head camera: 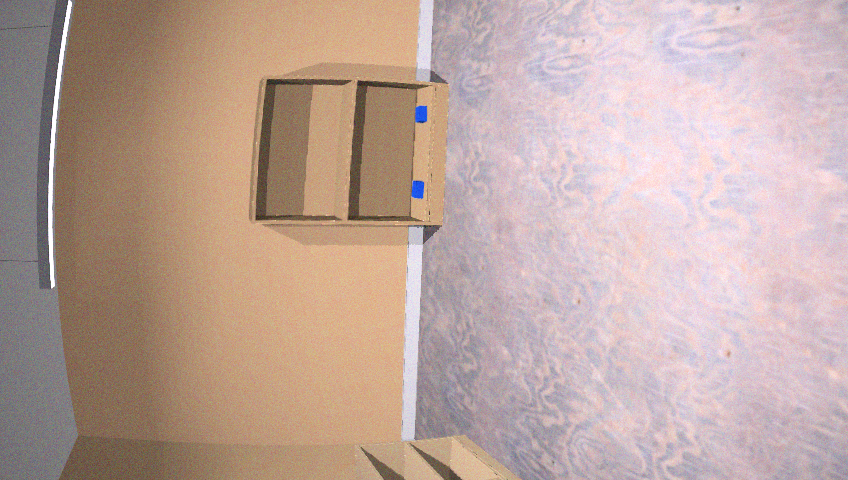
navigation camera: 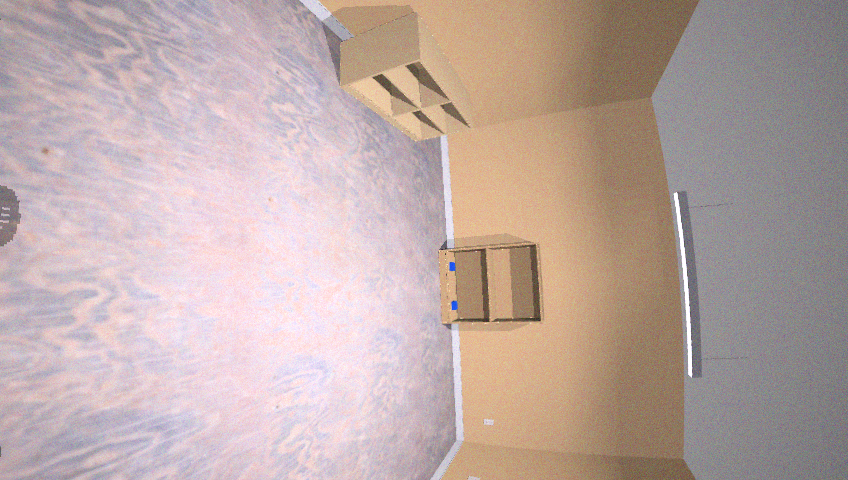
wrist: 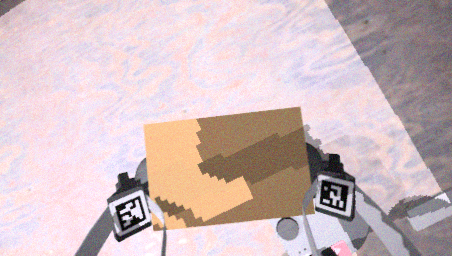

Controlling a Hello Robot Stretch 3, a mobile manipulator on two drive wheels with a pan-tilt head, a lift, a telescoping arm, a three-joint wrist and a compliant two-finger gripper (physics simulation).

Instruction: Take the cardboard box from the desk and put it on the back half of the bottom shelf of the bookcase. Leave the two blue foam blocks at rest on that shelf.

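Places are measured from the robot's base along level axes (x ahead, y left, z up), in metres.
Where they show: gripper, between the fingertips: (wrist: pixel 229 167).
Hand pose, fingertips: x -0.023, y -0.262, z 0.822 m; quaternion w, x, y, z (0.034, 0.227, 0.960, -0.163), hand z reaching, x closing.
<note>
After its pixels a point has its place.
The cardboard box (wrist: pixel 225 165) {z 0.868, x -0.028, y -0.264 m} is between the two fingers of my gripper (wrist: pixel 229 167) {z 0.822, x -0.023, y -0.262 m} in the wrist view, its sides touching the fingertips. My gripper is shut on it and holds it above the floor. The bookcase (head camera: pixel 439 154) {z 0.039, x 3.239, y -0.421 m} (navigation camera: pixel 487 285) {z 0.464, x 3.499, y -0.481 m} stands against the far wall; the head and navigation views show it turned sideways. One blue foam block (head camera: pixel 421 114) (navigation camera: pixel 452 266) and another blue foam block (head camera: pixel 417 189) (navigation camera: pixel 454 305) rest apart on its bottom shelf, one toward each side. Gripper and box do not show in the head or navigation views. The desk top does not show.
A second, low open shelf unit (navigation camera: pixel 380 53) {z 0.331, x 1.712, y 1.309 m} stands along the adjoining wall. Patterned floor (head camera: pixel 624 237) {z 0.001, x 1.646, y 0.007 m} (navigation camera: pixel 208 267) {z 0.001, x 0.738, y 0.031 m} lies in front of the bookcase. A white bar (wrist: pixel 431 216) and part of my base (wrist: pixel 300 245) {z 0.160, x -0.004, y 0.067 m} show low in the wrist view, beside a dark shadow.
</note>
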